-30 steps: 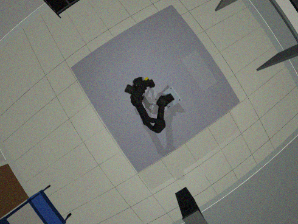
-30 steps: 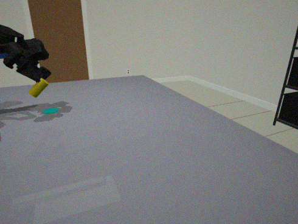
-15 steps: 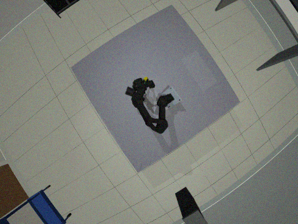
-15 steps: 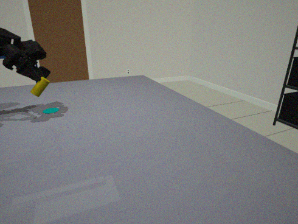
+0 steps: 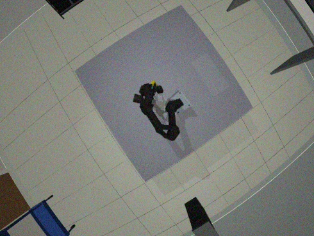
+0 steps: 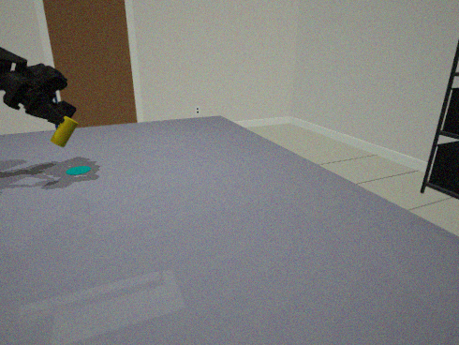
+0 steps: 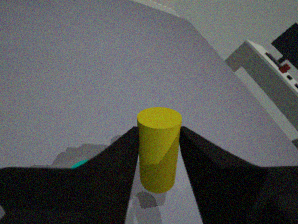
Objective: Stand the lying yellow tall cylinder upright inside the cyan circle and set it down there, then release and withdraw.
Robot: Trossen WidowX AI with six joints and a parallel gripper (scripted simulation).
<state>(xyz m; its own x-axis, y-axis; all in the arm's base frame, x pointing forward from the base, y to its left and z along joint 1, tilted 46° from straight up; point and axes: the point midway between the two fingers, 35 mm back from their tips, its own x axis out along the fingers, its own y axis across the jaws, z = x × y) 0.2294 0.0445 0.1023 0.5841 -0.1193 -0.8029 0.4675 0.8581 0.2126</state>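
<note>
The cyan circle is 13 cm below my gripper tip and 4 cm to the left of it. Also, from my gripper tip: yellow cylinder: 2 cm below, 1 cm behind.
</note>
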